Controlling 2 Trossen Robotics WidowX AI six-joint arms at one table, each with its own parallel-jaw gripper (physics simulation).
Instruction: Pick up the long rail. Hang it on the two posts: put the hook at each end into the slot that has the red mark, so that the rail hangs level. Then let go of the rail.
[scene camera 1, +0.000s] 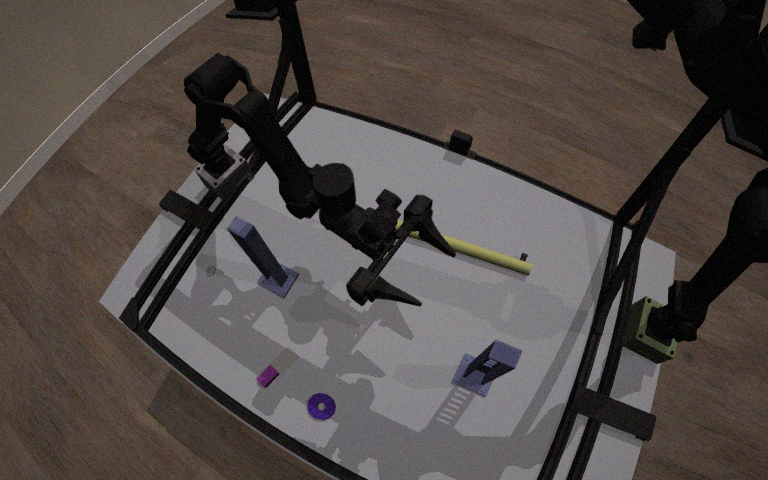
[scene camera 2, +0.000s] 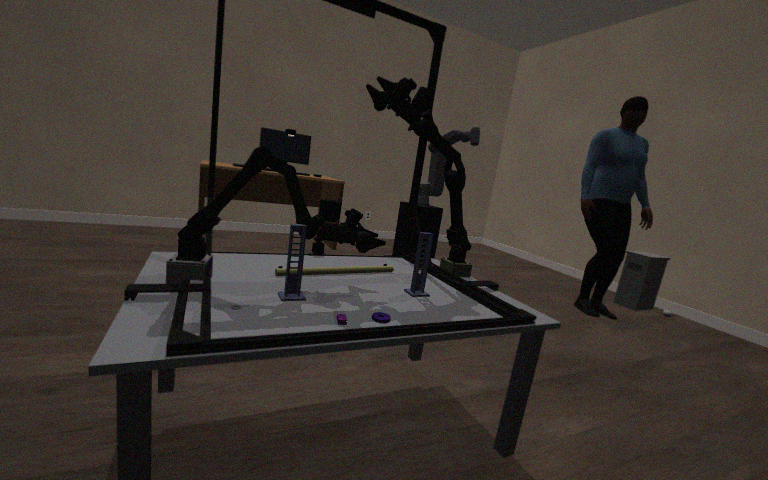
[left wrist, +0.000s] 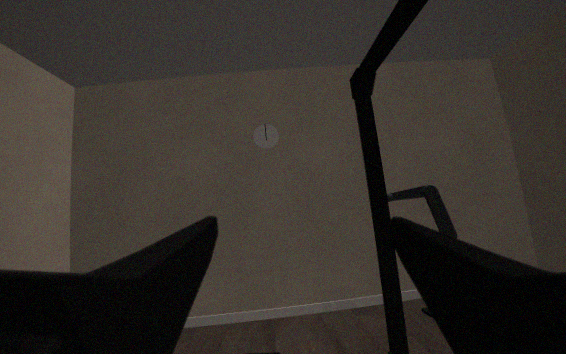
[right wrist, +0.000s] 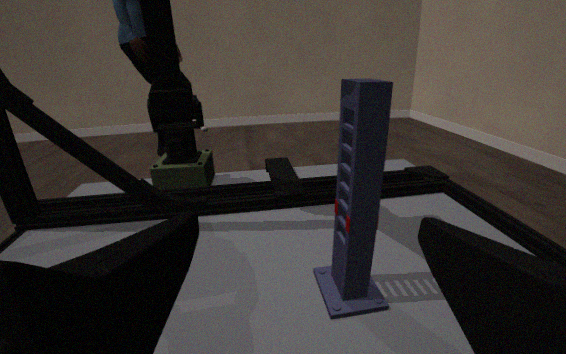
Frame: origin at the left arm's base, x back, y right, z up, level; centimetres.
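Where they show: left gripper, fingertip midpoint: (scene camera 2: 371, 81) (left wrist: 304, 225); right gripper, fingertip midpoint: (scene camera 1: 438, 279) (scene camera 2: 381, 239) (right wrist: 310, 226); left arm's base at its link origin: (scene camera 1: 660, 326) (scene camera 2: 456, 261) (right wrist: 182, 158); right arm's base at its link origin: (scene camera 1: 219, 164) (scene camera 2: 191, 257).
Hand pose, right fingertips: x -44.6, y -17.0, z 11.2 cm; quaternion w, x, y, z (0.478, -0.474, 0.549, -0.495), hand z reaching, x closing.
Observation:
Each offset is from my right fingertips to the top centre of the thing.
The long yellow rail {dz -14.2, dx -9.3, dy +13.8 cm} (scene camera 1: 489, 255) (scene camera 2: 334, 270) lies on the table behind the two posts, with a small dark hook near each end in scene camera 2. The right gripper (scene camera 1: 436, 279) (scene camera 2: 381, 242) (right wrist: 309, 220) is open and empty, above the table; its arm hides the rail's left part in scene camera 1. The left gripper (scene camera 2: 373, 82) (left wrist: 305, 218) is open and empty, raised high. A slotted blue-grey post {dz +4.5, dx -29.8, dy -9.3 cm} (scene camera 1: 257, 251) (scene camera 2: 293, 285) stands at the left, another post {dz +4.5, dx +13.2, dy -6.8 cm} (scene camera 1: 505, 352) (scene camera 2: 420, 268) (right wrist: 367, 190) at the right. Red marks show low on the right one in the right wrist view.
A magenta block {dz -15.4, dx -19.1, dy -24.4 cm} (scene camera 1: 267, 376) (scene camera 2: 341, 319) and a purple ring {dz -16.1, dx -8.0, dy -25.9 cm} (scene camera 1: 312, 413) (scene camera 2: 381, 321) lie near the table's front edge. Black frame bars run around the tabletop. A person (scene camera 2: 615, 169) stands beyond the table at the right.

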